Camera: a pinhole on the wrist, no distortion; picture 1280 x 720 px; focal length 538.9 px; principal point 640.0 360.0 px. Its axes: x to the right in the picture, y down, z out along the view. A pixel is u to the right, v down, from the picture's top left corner.
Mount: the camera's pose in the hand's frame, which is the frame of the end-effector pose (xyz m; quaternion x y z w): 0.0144 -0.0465 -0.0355 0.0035 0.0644 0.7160 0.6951
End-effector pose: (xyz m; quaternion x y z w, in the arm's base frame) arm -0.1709 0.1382 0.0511 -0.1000 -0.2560 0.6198 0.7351
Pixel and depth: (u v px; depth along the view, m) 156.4 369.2 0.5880
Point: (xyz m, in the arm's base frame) -0.0119 0.0017 0.8161
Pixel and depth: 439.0 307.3 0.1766
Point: -0.1549 0.1420 0.2304
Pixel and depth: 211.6 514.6 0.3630
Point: -0.0929 -0.0310 0.4860
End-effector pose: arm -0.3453 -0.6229 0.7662 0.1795 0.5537 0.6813 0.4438
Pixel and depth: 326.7 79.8 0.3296
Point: -0.1688 -0.2724 0.6184
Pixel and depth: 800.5 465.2 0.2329
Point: -0.2134 -0.5161 0.8697
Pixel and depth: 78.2 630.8 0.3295
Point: 0.1084 -0.5118 0.5686
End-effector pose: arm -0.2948 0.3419 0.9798 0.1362 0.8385 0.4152 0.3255
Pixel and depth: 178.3 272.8 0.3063
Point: -0.1711 0.3931 0.5896
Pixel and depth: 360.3 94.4 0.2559
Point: -0.2718 0.4633 0.6903
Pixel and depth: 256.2 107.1 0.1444
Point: -0.2911 0.3748 0.7827
